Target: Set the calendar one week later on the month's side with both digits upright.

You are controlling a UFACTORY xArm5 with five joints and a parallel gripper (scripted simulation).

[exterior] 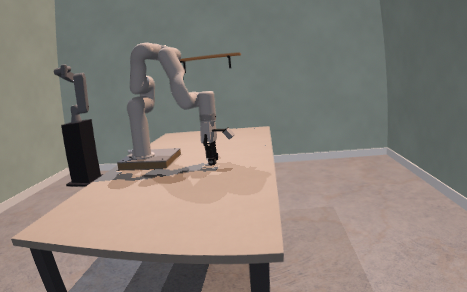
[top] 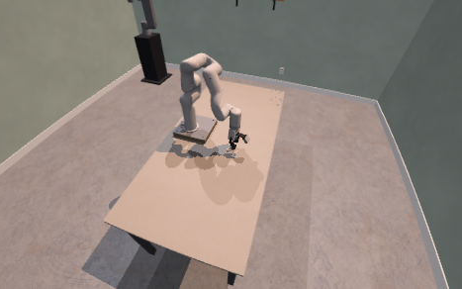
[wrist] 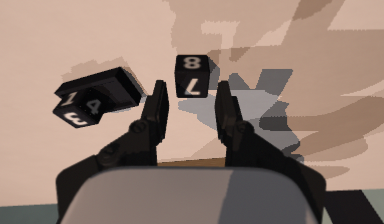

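Now: hand 40 mm above the black cube. Also, from my hand: black calendar tray: 10 mm behind, 100 mm to the left, 50 mm below.
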